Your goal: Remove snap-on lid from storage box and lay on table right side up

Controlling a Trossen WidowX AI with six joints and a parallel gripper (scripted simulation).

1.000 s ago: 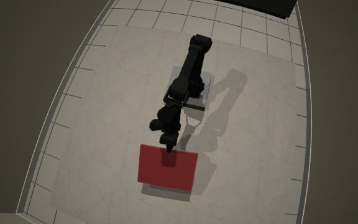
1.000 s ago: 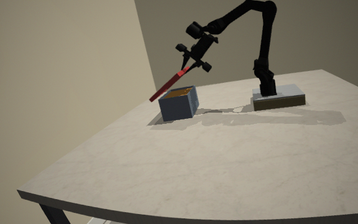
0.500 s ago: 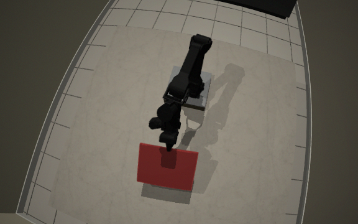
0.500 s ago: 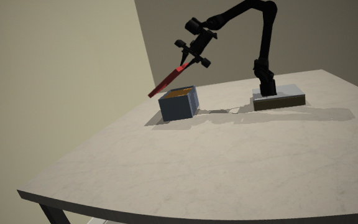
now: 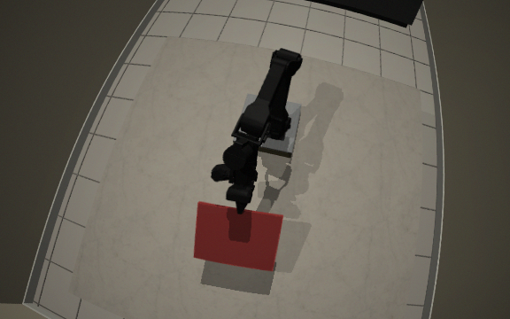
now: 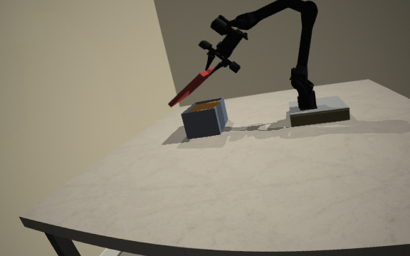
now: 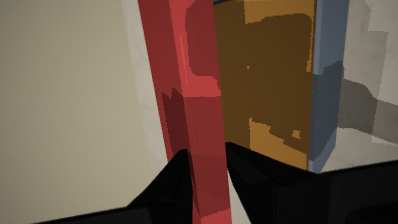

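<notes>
Now: gripper tip 7 cm short of the flat red lid, 1 cm to the right of it and 4 cm above it. Round my gripper tip: blue-grey storage box: 5 cm ahead, 18 cm below.
</notes>
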